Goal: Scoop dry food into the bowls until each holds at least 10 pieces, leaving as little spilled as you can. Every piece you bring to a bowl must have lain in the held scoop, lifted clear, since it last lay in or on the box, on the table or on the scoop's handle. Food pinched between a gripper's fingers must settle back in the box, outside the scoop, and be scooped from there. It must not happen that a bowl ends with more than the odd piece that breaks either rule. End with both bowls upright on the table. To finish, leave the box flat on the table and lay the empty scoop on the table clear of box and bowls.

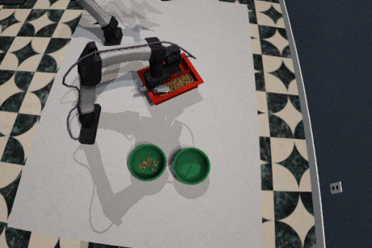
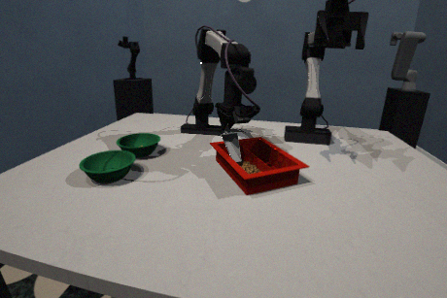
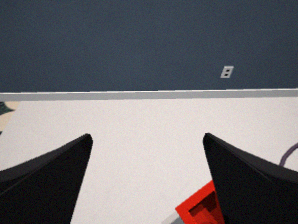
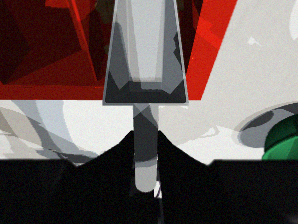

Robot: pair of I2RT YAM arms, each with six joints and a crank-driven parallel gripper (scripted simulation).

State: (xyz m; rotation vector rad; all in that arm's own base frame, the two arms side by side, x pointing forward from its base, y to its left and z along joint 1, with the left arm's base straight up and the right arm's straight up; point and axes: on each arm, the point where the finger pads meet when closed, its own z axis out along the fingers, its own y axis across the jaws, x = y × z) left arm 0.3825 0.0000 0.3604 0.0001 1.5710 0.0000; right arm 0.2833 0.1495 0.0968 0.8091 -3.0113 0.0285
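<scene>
Right now my right hand is 11 cm to the right of the red box, 8 cm short of it and 7 cm above it. The rest, counted from my right hand: grey scoop: 3 cm below, 3 cm ahead, 2 cm to the left.
</scene>
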